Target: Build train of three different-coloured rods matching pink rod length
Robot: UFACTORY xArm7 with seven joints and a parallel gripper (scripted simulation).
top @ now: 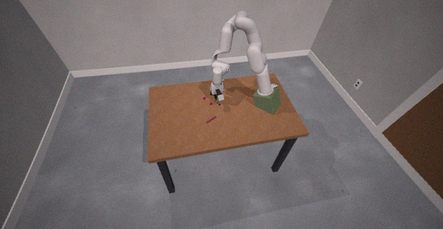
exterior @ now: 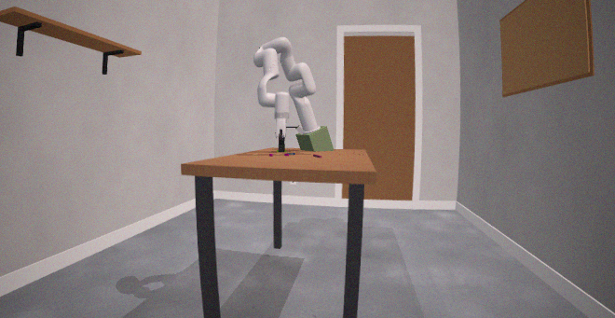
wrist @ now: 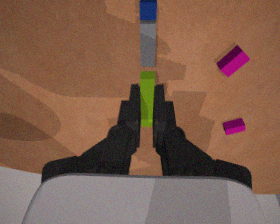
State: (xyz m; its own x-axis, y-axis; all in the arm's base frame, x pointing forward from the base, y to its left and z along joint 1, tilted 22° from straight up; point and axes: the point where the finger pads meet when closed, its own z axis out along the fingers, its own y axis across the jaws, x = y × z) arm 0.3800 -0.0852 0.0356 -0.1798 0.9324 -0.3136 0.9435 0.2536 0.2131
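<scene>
My gripper is now 20 mm above the lime rod. The rest, counted from my hand: pink rod (200 mm to the left, 80 mm ahead, 30 mm below); grey rod (40 mm to the left, 30 mm below, 10 mm behind); blue rod (60 mm to the left, 30 mm below, 10 mm behind).
</scene>
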